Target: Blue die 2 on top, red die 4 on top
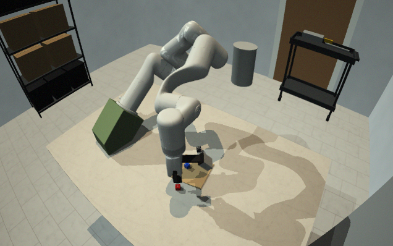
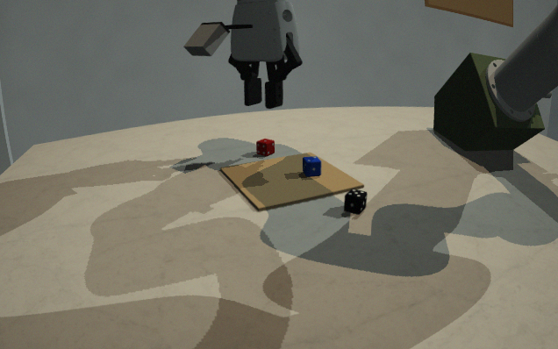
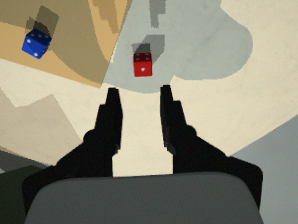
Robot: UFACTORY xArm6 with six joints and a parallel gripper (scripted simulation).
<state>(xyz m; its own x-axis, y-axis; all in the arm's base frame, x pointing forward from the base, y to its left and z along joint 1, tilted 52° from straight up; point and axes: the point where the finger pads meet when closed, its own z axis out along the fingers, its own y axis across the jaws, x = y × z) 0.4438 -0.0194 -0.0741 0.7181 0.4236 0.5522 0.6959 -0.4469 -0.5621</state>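
Now: the red die 90 mm below my hand and 10 mm to the right of it. From my hand the other things lie so: blue die (100 mm to the left, 80 mm below, 50 mm behind); then tan mat (100 mm to the left, 90 mm below, 20 mm behind); then black die (200 mm to the left, 90 mm below, 80 mm behind).
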